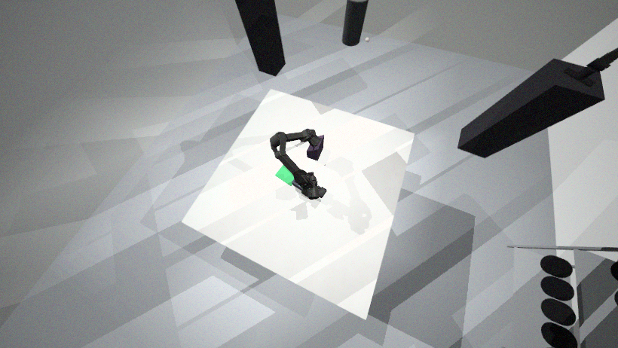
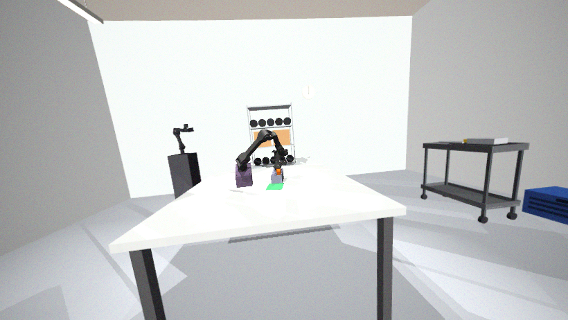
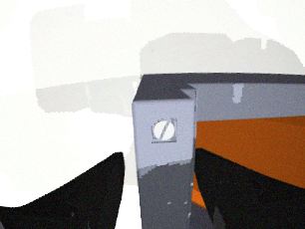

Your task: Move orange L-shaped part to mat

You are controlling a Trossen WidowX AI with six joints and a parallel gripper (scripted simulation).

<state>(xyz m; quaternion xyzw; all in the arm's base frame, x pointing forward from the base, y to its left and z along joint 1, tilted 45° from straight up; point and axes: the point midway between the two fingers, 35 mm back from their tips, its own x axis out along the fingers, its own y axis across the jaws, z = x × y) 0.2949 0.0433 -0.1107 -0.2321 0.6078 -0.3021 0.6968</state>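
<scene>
The orange L-shaped part is 10 mm behind my gripper tip, 50 mm to the right of it and 10 mm above it. From my gripper tip the other things lie so: green mat: 30 mm behind, 220 mm to the right, 50 mm below.
</scene>
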